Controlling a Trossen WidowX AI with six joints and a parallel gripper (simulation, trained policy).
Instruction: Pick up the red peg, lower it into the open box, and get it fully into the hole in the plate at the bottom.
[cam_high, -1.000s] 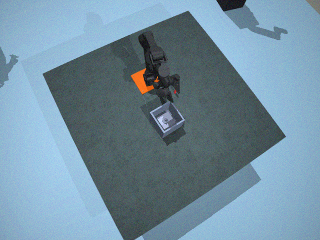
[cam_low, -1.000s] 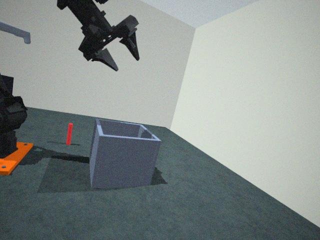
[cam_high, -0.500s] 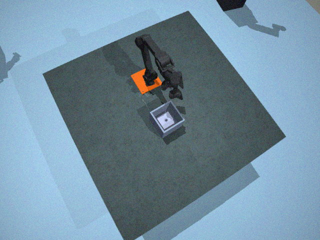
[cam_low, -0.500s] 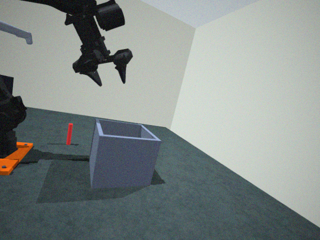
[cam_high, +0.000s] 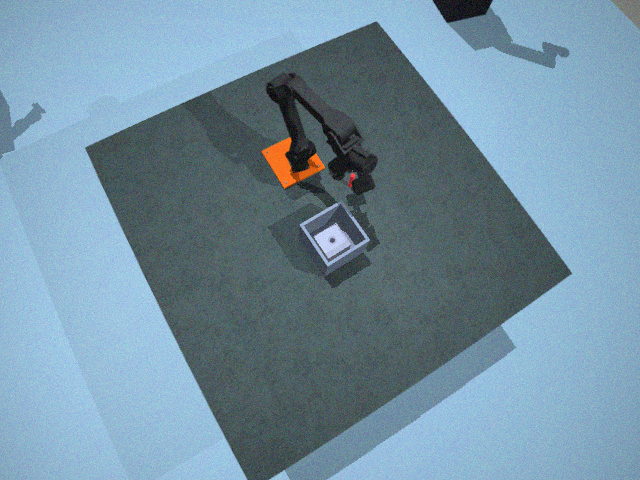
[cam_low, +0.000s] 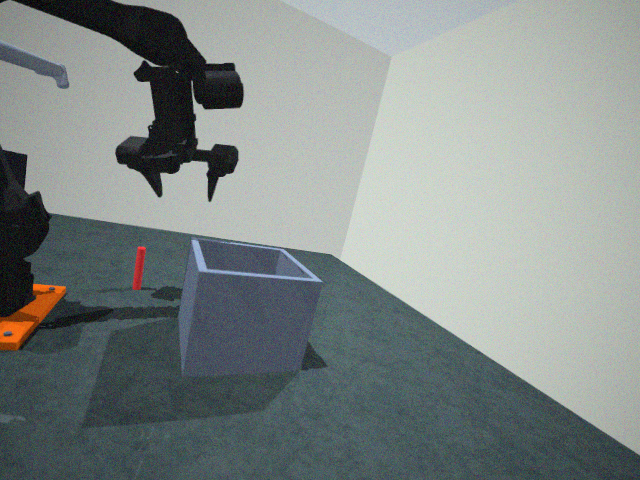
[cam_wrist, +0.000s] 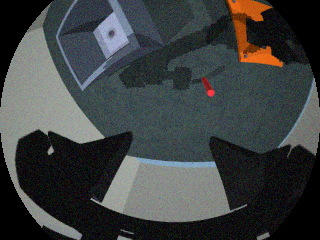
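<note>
Right now my gripper tip is 6 cm past the red peg and 15 cm above it. Also, from my gripper tip: grey plate 13 cm ahead, 15 cm to the right, 14 cm below.
</note>
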